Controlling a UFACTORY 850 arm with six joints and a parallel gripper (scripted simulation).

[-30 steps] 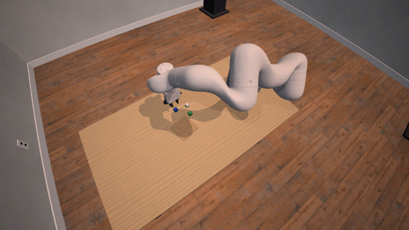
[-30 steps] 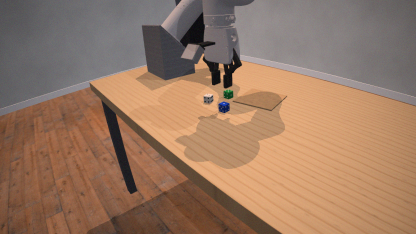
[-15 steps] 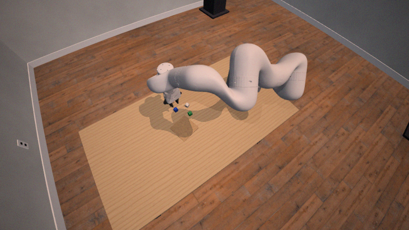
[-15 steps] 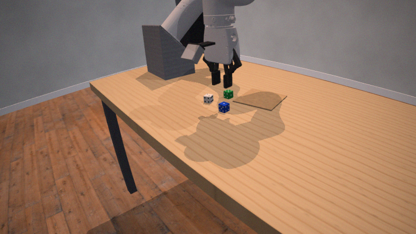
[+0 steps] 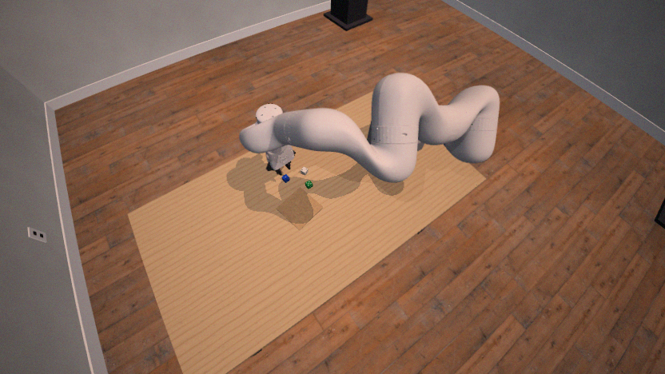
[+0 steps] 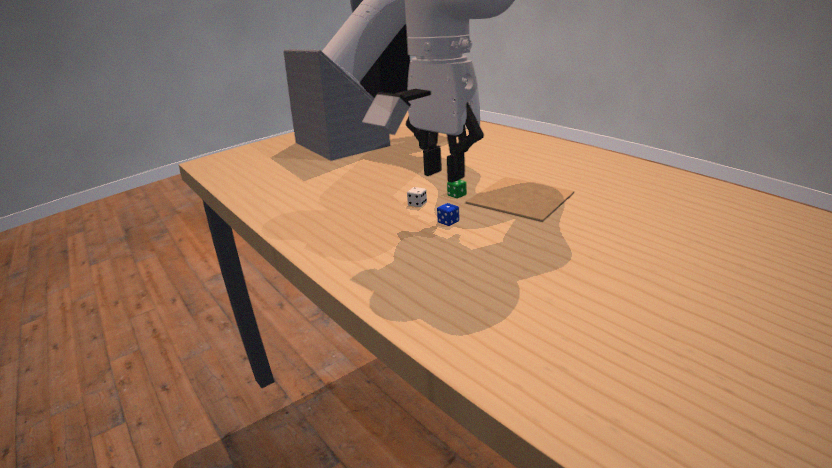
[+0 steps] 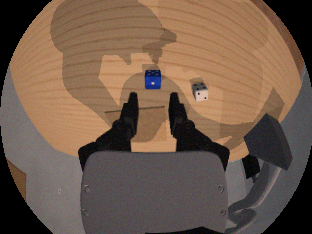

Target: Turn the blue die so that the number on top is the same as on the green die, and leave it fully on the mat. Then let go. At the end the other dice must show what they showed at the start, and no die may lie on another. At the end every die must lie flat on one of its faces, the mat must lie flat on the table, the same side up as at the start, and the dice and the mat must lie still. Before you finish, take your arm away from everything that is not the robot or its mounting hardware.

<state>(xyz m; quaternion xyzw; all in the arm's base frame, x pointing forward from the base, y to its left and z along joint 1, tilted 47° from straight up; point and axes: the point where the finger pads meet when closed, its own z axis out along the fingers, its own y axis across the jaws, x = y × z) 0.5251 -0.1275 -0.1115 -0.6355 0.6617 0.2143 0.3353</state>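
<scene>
Now: hand 8 cm above the blue die. Round my hand: white die: 9 cm behind, 2 cm to the left, 8 cm below; mat: 3 cm ahead, 15 cm to the left, 9 cm below; green die: 6 cm behind, 9 cm to the left, 8 cm below.
</scene>
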